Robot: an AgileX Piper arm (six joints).
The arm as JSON. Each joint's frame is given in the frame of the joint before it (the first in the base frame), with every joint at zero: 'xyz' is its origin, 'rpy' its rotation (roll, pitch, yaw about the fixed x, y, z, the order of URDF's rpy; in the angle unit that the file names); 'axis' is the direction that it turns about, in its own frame. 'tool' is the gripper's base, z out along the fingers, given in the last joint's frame.
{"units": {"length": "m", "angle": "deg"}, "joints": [
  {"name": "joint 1", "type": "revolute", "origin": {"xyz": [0.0, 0.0, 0.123], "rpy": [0.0, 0.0, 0.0]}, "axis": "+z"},
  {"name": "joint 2", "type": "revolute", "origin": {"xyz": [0.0, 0.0, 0.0], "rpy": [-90.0, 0.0, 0.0]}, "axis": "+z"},
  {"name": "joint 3", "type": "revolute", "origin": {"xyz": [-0.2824, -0.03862, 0.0], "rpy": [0.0, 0.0, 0.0]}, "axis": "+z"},
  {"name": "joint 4", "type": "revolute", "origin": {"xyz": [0.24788, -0.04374, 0.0], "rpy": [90.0, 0.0, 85.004]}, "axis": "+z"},
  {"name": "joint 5", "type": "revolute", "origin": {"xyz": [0.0, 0.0, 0.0], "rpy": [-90.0, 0.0, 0.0]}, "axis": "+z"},
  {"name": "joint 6", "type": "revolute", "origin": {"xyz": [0.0, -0.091, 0.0], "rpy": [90.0, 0.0, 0.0]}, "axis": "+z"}
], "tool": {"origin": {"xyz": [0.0, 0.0, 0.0], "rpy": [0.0, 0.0, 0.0]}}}
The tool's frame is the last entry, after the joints.
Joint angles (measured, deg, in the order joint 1, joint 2, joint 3, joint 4, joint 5, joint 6), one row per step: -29.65, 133.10, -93.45, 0.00, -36.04, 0.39; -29.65, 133.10, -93.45, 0.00, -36.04, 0.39; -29.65, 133.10, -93.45, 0.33, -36.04, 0.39; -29.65, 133.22, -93.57, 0.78, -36.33, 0.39; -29.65, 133.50, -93.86, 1.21, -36.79, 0.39; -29.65, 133.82, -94.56, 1.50, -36.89, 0.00; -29.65, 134.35, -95.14, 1.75, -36.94, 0.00; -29.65, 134.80, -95.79, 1.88, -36.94, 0.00; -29.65, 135.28, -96.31, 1.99, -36.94, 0.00; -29.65, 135.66, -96.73, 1.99, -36.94, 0.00; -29.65, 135.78, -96.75, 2.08, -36.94, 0.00; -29.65, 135.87, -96.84, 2.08, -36.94, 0.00; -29.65, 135.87, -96.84, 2.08, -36.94, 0.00; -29.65, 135.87, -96.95, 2.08, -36.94, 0.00; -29.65, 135.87, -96.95, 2.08, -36.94, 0.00; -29.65, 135.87, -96.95, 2.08, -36.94, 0.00; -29.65, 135.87, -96.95, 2.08, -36.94, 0.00; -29.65, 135.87, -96.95, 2.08, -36.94, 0.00
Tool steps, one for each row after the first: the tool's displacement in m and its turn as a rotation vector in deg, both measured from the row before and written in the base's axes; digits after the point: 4 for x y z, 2 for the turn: 0.0000, 0.0000, 0.0000, 0.00, 0.00, 0.00; -0.0002, -0.0003, 0.0000, 0.24, -0.13, -0.19; 0.0001, -0.0005, 0.0000, 0.18, -0.43, -0.26; 0.0005, -0.0008, -0.0003, 0.07, -0.58, -0.25; 0.0014, -0.0011, 0.0010, -0.37, -0.34, -0.18; 0.0014, -0.0011, -0.0017, 0.13, -0.19, -0.14; 0.0015, -0.0010, -0.0007, -0.01, -0.23, -0.07; 0.0013, -0.0008, -0.0017, 0.06, -0.08, -0.06; 0.0011, -0.0006, -0.0013, -0.02, -0.03, 0.00; 0.0001, -0.0001, -0.0010, 0.11, 0.05, -0.05; 0.0002, -0.0001, -0.0004, 0.00, 0.00, 0.00; 0.0000, 0.0000, 0.0000, 0.00, 0.00, 0.00; 0.0002, -0.0001, 0.0006, -0.05, -0.10, 0.00; 0.0000, 0.0000, 0.0000, 0.00, 0.00, 0.00; 0.0000, 0.0000, 0.0000, 0.00, 0.00, 0.00; 0.0000, 0.0000, 0.0000, 0.00, 0.00, 0.00; 0.0000, 0.0000, 0.0000, 0.00, 0.00, 0.00
